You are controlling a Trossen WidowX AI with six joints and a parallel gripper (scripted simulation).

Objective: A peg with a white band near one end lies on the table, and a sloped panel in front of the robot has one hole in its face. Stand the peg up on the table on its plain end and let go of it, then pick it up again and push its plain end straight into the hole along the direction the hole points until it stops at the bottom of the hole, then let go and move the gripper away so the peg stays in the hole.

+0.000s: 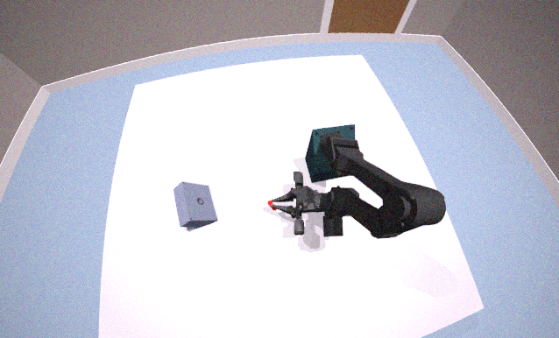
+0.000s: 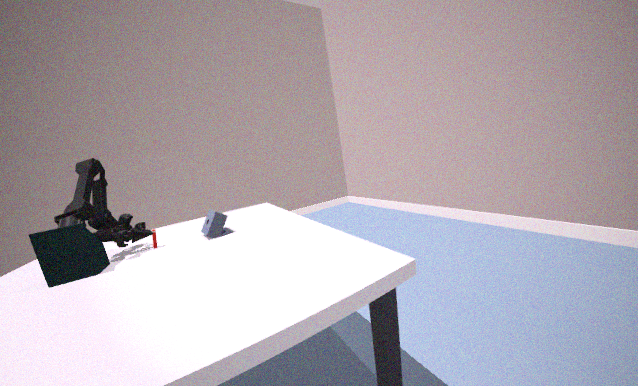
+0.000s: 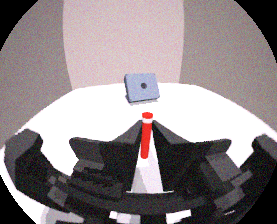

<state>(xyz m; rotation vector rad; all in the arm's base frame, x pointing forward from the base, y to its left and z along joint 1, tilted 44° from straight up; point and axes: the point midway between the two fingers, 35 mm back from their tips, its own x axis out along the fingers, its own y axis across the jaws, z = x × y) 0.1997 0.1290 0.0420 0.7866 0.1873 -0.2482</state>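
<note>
Right now my gripper tip is 10 mm above the red peg. Also, from my gripper tip: grey sloped panel 240 mm ahead, 60 mm to the right, 20 mm below.
</note>
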